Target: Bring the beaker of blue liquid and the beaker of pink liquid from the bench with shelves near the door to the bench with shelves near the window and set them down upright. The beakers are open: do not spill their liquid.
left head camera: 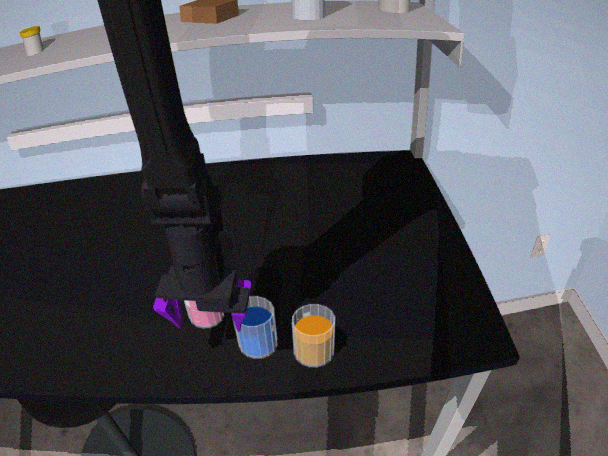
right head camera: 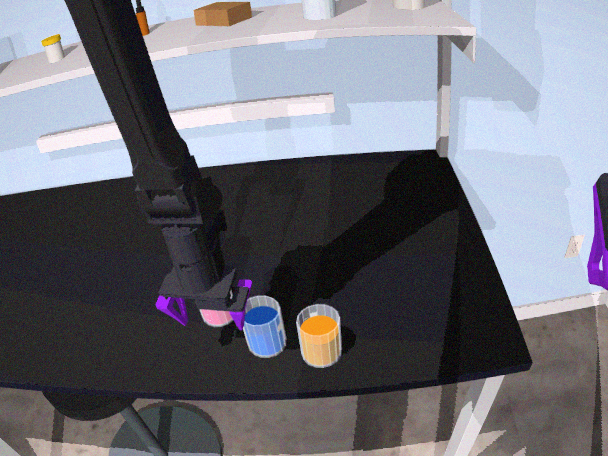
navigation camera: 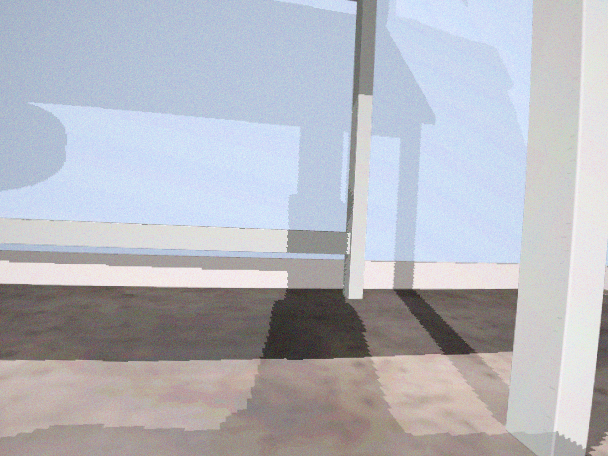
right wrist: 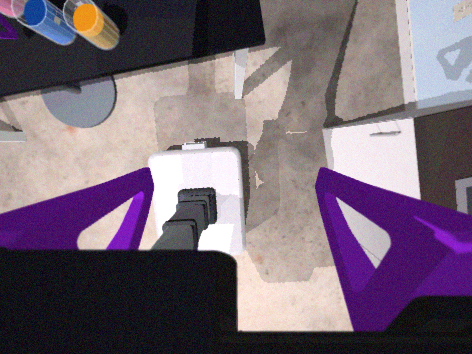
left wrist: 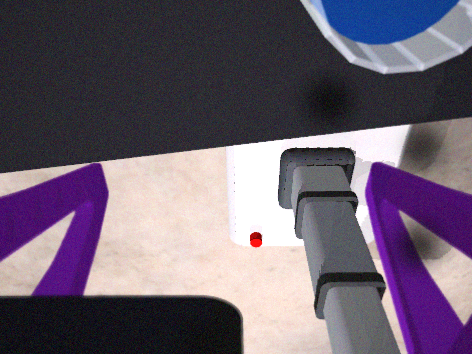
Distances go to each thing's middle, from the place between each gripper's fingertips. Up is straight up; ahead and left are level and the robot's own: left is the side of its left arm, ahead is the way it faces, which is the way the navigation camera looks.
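My right hand is 400 mm to the right of the blue beaker [right head camera: 263, 327], 310 mm short of it and 430 mm above it.
With my left hand the distances are these: my left hand is 6 cm short of the blue beaker, 6 cm to the left of it and 7 cm above it.
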